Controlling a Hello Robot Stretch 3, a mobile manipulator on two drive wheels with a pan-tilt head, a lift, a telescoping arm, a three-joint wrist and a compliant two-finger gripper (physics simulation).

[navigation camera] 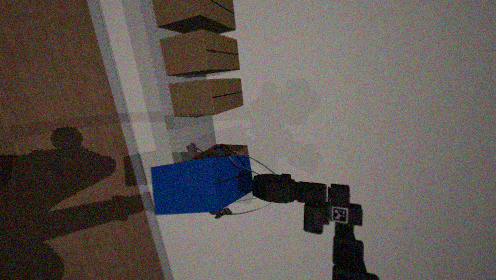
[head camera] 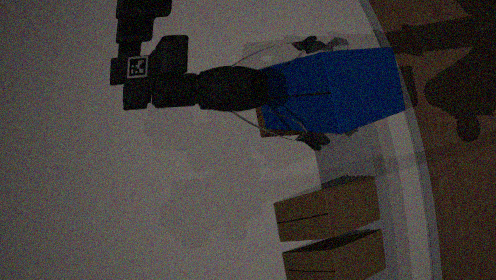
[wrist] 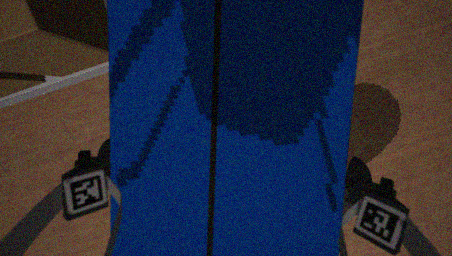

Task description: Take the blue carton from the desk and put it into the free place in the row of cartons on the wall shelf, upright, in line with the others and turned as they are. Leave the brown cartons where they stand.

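Frame: origin at the robot's base, x ahead, y left, z up, level; metres.
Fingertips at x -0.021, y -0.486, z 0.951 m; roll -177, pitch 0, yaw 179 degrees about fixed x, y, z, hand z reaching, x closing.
A point is followed by its place in that frame.
The blue carton [head camera: 350, 85] {x -0.027, y -0.393, z 0.974 m} [navigation camera: 187, 185] {x -0.025, y -0.392, z 0.942 m} [wrist: 280, 200] {x -0.045, y -0.492, z 1.015 m} is between the two fingers of my gripper [head camera: 312, 92] {x -0.021, y -0.486, z 0.951 m} [navigation camera: 206, 181] {x -0.021, y -0.486, z 0.951 m} [wrist: 231, 165] {x -0.021, y -0.486, z 0.951 m}, which is shut on it; one fingertip shows at each side. The carton's dark line faces the gripper. In the head and navigation views it partly hides a brown carton [head camera: 260, 124] {x 0.055, y -0.893, z 0.875 m} [navigation camera: 236, 149] {x 0.068, y -0.833, z 0.846 m} at the row's end. Beside it is a gap with bare wall shelf [head camera: 347, 155] {x 0.139, y -0.710, z 0.695 m} [navigation camera: 194, 131] {x 0.137, y -0.714, z 0.695 m}, then more brown cartons [head camera: 327, 210] {x 0.229, y -0.571, z 0.875 m} [navigation camera: 192, 97] {x 0.241, y -0.566, z 0.794 m}. Whether the blue carton touches the shelf or the end carton is hidden.
Further brown cartons [head camera: 340, 257] {x 0.345, y -0.525, z 0.855 m} [navigation camera: 200, 52] {x 0.370, y -0.515, z 0.855 m} continue the row. A pale wall [head camera: 200, 200] {x 0.239, y -0.840, z 1.078 m} [navigation camera: 375, 100] {x 0.267, y -0.828, z 1.391 m} runs alongside. The brown floor [head camera: 460, 200] {x 0.408, y -0.583, z 0.000 m} [navigation camera: 45, 75] {x 0.370, y -0.462, z 0.001 m} [wrist: 410, 190] {x -0.862, y -0.130, z 0.000 m} bears dark shadows. A brown box-like shape [wrist: 30, 52] {x 0.228, y -0.571, z 0.831 m} with a pale edge shows at upper left in the wrist view.
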